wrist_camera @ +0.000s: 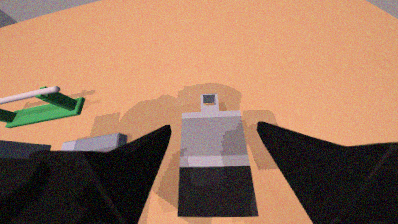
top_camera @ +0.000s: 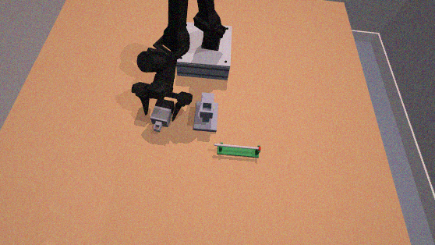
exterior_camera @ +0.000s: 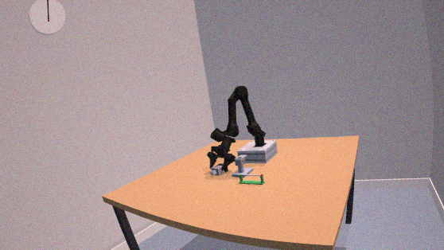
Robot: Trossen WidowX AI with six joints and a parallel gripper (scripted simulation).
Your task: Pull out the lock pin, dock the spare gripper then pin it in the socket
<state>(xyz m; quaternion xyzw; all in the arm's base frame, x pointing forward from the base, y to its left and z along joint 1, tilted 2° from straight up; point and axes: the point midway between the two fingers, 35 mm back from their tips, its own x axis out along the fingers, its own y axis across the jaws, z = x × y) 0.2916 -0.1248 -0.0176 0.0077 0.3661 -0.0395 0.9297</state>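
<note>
My gripper tip is 10 mm past the spare gripper and 10 mm above it. From my gripper tip the other things lie so: green mount (60 mm ahead, 280 mm to the left, 10 mm below).
</note>
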